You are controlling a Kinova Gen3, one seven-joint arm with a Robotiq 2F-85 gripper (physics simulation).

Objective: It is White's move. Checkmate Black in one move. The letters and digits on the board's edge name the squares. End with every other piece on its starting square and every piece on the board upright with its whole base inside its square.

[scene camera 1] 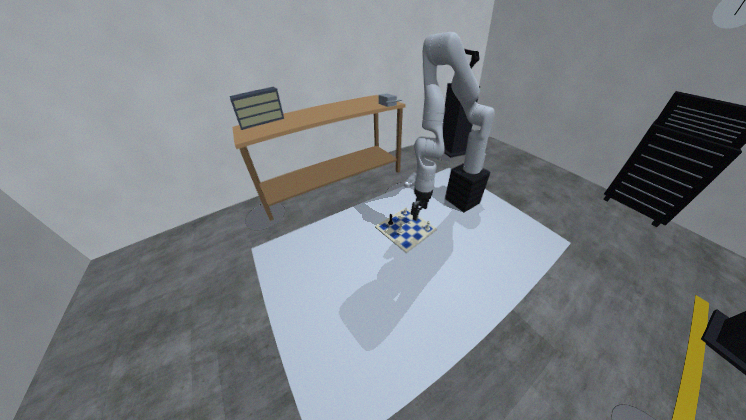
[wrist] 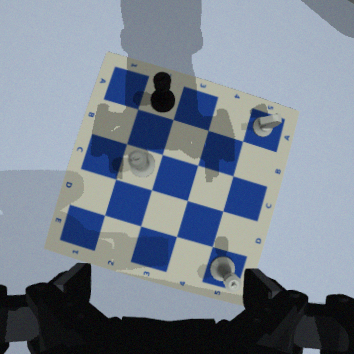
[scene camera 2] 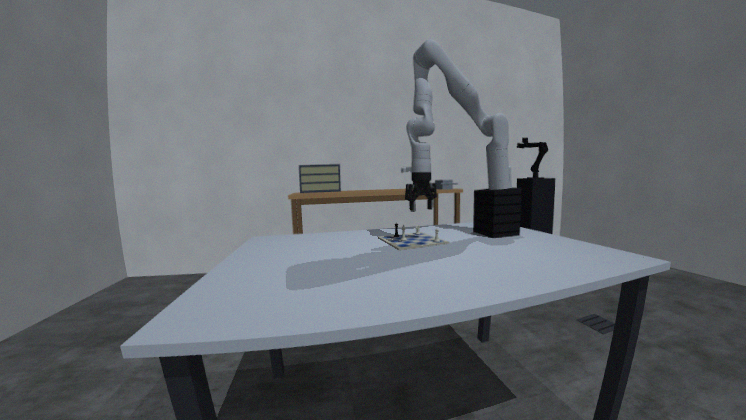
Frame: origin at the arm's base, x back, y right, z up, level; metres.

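Seen in the pictures: gripper, fingertip midpoint: (scene camera 1: 419, 214) (wrist: 167, 283) (scene camera 2: 421, 210); arm's base, origin of the base link: (scene camera 1: 471, 169) (scene camera 2: 499, 188).
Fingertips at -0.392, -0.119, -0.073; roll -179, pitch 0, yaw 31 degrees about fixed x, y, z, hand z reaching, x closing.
Observation:
Pixels of each thing's top centre, then the offset from my fingertips to it, as dx, dy, dz. Level surfaces: height alone.
- chessboard, middle of its top: (wrist: 174, 177) (scene camera 2: 411, 239) (scene camera 1: 406, 227) -0.028, +0.058, -0.126
- black piece, middle of its top: (wrist: 161, 75) (scene camera 2: 396, 222) (scene camera 1: 390, 213) -0.083, +0.118, -0.062
- white piece, middle of its top: (wrist: 135, 157) (scene camera 2: 403, 224) (scene camera 1: 401, 221) -0.063, +0.051, -0.062
- large white table, its level: dz -0.132
The chessboard (scene camera 1: 406, 243) (scene camera 2: 412, 243) (wrist: 165, 212) has blue and cream squares. A black piece (scene camera 1: 390, 220) (scene camera 2: 396, 230) (wrist: 162, 99) stands upright on A2. A white piece (scene camera 1: 400, 228) (scene camera 2: 403, 233) (wrist: 141, 164) stands on C2. A white piece with a slanted, blocky top (scene camera 1: 405, 211) (scene camera 2: 417, 229) (wrist: 264, 125) stands on A5. A slim white piece with a small round head (scene camera 1: 428, 225) (scene camera 2: 436, 235) (wrist: 223, 268) stands on E5. My gripper (scene camera 1: 415, 212) (scene camera 2: 421, 208) (wrist: 167, 283) is open and empty, above the board; its fingers frame the E side in the wrist view.
The board lies on a large white table (scene camera 1: 334, 292) (scene camera 2: 334, 313). The arm's black base block (scene camera 1: 467, 188) (scene camera 2: 496, 212) stands beyond the board, to its right. A wooden bench (scene camera 1: 323, 113) (scene camera 2: 365, 195) stands behind the table. The arm's shadow falls across table and board.

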